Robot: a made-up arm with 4 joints. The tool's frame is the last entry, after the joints. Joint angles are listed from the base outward. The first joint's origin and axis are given. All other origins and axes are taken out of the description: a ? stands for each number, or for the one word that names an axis. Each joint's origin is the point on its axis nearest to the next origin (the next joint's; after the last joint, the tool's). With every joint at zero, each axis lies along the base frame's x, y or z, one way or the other. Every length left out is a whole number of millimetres.
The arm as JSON. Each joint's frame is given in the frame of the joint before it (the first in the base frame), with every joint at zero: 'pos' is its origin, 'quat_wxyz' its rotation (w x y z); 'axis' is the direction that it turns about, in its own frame. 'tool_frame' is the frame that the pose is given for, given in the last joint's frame.
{
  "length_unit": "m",
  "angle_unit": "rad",
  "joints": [
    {
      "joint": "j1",
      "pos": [
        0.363,
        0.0,
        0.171
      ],
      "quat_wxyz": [
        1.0,
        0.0,
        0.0,
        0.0
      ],
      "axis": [
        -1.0,
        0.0,
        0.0
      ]
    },
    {
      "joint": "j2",
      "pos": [
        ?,
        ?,
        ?
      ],
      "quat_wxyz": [
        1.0,
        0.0,
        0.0,
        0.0
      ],
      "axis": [
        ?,
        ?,
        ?
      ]
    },
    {
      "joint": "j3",
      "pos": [
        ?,
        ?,
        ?
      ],
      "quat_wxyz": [
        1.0,
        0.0,
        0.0,
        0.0
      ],
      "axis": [
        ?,
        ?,
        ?
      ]
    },
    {
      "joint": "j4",
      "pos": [
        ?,
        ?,
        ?
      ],
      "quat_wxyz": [
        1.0,
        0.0,
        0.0,
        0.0
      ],
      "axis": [
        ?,
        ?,
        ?
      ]
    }
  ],
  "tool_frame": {
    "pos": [
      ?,
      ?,
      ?
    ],
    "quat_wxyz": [
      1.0,
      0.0,
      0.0,
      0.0
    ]
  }
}
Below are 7 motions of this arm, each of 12 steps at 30 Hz.
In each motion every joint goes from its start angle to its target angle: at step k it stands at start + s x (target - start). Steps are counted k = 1, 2, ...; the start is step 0. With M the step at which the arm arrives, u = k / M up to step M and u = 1 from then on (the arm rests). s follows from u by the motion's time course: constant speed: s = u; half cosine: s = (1 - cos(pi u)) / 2; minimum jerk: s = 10 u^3 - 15 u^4 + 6 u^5.
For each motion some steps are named. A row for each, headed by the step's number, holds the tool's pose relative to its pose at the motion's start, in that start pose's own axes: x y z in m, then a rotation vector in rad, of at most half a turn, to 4 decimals.
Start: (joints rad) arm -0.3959 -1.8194 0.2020 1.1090
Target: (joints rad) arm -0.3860 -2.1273 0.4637 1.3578
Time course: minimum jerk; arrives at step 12
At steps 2, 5, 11, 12:
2: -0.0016 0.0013 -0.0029 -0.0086 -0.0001 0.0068
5: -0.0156 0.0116 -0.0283 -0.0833 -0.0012 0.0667
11: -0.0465 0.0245 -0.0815 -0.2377 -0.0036 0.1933
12: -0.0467 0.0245 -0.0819 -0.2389 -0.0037 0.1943

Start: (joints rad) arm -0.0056 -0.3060 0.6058 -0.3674
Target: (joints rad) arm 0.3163 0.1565 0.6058 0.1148
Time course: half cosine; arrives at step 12
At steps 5, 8, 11, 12:
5: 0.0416 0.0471 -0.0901 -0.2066 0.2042 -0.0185
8: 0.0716 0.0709 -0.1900 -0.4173 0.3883 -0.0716
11: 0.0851 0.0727 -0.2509 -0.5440 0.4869 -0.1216
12: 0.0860 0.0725 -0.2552 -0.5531 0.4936 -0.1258

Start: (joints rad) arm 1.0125 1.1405 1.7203 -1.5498
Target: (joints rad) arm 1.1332 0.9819 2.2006 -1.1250
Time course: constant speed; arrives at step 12
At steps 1, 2, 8, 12:
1: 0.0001 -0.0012 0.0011 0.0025 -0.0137 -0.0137
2: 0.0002 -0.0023 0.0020 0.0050 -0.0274 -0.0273
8: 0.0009 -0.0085 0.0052 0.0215 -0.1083 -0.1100
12: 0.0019 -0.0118 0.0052 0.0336 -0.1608 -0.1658

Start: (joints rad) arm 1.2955 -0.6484 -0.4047 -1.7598
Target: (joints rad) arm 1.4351 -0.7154 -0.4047 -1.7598
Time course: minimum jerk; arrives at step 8
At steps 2, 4, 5, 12:
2: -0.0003 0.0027 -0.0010 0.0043 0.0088 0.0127
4: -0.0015 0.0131 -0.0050 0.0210 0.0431 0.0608
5: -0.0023 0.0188 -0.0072 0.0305 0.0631 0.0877
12: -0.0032 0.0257 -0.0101 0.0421 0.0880 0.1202

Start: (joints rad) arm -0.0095 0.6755 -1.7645 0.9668
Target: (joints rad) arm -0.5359 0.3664 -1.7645 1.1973
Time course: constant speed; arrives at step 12
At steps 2, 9, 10, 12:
2: 0.0112 -0.0064 -0.0219 -0.0842 0.0915 -0.0210
9: 0.0359 -0.0523 -0.1031 -0.3924 0.3805 -0.1107
10: 0.0377 -0.0620 -0.1142 -0.4380 0.4174 -0.1255
12: 0.0402 -0.0835 -0.1353 -0.5302 0.4876 -0.1567

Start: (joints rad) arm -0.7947 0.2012 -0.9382 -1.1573
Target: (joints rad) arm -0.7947 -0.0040 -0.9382 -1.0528
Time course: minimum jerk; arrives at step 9
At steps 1, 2, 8, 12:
1: -0.0005 0.0001 0.0000 0.0005 0.0012 0.0023
2: -0.0035 0.0006 0.0002 0.0033 0.0080 0.0153
8: -0.0464 0.0050 0.0019 0.0338 0.1029 0.2001
12: -0.0469 0.0050 0.0019 0.0341 0.1041 0.2024

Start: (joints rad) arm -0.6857 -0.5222 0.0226 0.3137
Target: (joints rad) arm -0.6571 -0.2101 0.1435 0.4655
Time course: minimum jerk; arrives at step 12
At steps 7, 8, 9, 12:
7: 0.0668 -0.0190 0.0067 0.0442 0.0278 -0.1998
8: 0.0801 -0.0247 0.0079 0.0537 0.0331 -0.2416
9: 0.0903 -0.0295 0.0088 0.0612 0.0371 -0.2740
12: 0.1001 -0.0345 0.0096 0.0686 0.0409 -0.3056

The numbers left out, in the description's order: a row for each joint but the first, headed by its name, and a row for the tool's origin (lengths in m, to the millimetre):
j2: xyz 0.0 -0.098 0.182, axis 0.0 0.0 -1.0
j3: xyz 0.006 0.309 0.0, axis 0.0 -1.0 0.0
j4: xyz -0.07 0.0 0.004, axis 0.0 1.0 0.0
tool: xyz 0.107 0.0 0.156

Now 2 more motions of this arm.
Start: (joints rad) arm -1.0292 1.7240 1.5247 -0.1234
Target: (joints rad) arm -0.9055 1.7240 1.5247 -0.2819
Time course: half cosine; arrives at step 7
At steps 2, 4, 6, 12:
2: -0.0049 -0.0007 0.0078 -0.0003 -0.0529 -0.0035
4: -0.0170 -0.0022 0.0239 -0.0014 -0.1716 -0.0115
6: -0.0278 -0.0032 0.0354 -0.0027 -0.2668 -0.0178
12: -0.0294 -0.0034 0.0370 -0.0030 -0.2807 -0.0187

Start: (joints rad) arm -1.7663 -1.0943 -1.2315 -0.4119
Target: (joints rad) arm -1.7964 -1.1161 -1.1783 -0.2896
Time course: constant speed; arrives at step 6
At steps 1, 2, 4, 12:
1: -0.0008 0.0000 -0.0028 -0.0011 0.0071 0.0041
2: -0.0016 0.0000 -0.0057 -0.0023 0.0141 0.0083
4: -0.0032 0.0000 -0.0115 -0.0048 0.0282 0.0164
12: -0.0047 0.0000 -0.0174 -0.0076 0.0422 0.0245

